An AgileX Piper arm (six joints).
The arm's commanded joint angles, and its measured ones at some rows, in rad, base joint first. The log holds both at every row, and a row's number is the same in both.
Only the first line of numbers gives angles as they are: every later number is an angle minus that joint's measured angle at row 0.
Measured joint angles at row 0:
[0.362, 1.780, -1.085, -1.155, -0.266, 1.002]
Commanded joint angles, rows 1 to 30:
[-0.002, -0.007, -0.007, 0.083, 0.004, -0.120]
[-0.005, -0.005, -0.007, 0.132, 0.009, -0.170]
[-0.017, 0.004, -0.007, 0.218, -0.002, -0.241]
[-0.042, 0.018, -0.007, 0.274, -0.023, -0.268]
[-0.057, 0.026, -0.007, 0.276, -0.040, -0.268]
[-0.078, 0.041, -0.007, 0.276, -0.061, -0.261]
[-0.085, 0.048, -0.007, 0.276, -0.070, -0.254]
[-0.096, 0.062, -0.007, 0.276, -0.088, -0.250]
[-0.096, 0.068, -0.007, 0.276, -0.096, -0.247]
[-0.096, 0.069, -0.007, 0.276, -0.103, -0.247]
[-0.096, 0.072, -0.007, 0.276, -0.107, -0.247]
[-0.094, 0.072, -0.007, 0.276, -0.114, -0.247]
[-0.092, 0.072, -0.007, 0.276, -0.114, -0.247]
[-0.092, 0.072, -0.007, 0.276, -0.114, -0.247]
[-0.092, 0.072, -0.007, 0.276, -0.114, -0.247]
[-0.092, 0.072, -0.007, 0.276, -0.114, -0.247]
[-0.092, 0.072, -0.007, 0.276, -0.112, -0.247]
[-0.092, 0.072, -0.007, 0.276, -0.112, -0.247]
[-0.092, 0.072, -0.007, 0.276, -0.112, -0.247]
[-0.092, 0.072, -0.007, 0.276, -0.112, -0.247]
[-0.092, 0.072, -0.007, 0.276, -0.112, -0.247]
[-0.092, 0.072, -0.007, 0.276, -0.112, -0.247]
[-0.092, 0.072, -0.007, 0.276, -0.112, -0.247]
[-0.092, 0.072, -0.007, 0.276, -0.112, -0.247]
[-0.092, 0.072, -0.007, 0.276, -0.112, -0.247]
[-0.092, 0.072, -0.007, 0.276, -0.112, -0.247]
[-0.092, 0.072, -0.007, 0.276, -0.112, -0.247]
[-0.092, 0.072, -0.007, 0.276, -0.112, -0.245]
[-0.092, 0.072, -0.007, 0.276, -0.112, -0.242]
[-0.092, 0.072, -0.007, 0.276, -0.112, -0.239]
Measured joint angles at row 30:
[-0.091, 0.071, -0.004, 0.272, -0.098, -0.245]
